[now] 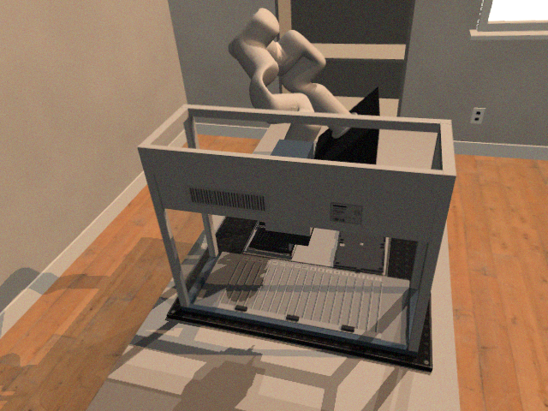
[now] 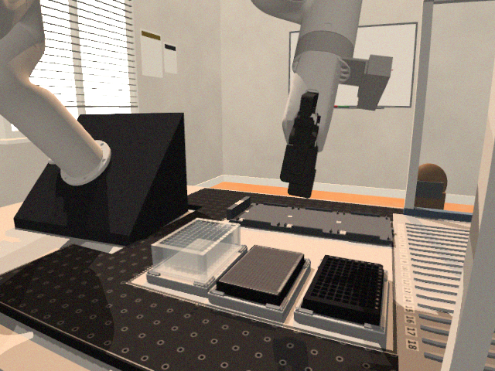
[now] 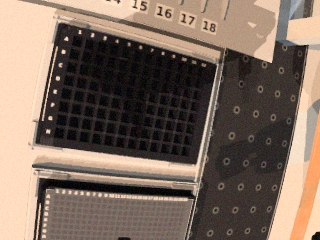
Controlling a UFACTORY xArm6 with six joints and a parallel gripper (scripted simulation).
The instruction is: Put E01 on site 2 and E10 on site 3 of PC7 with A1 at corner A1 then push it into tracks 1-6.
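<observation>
Now: the E10 40 mm behind my hand, 10 mm to the left of it and 130 mm below it. Round my hand: nest S2: 40 mm behind, 10 mm to the left, 140 mm below; 96-well plate E01: 70 mm ahead, 130 mm below; nest S3: 70 mm ahead, 140 mm below.
</observation>
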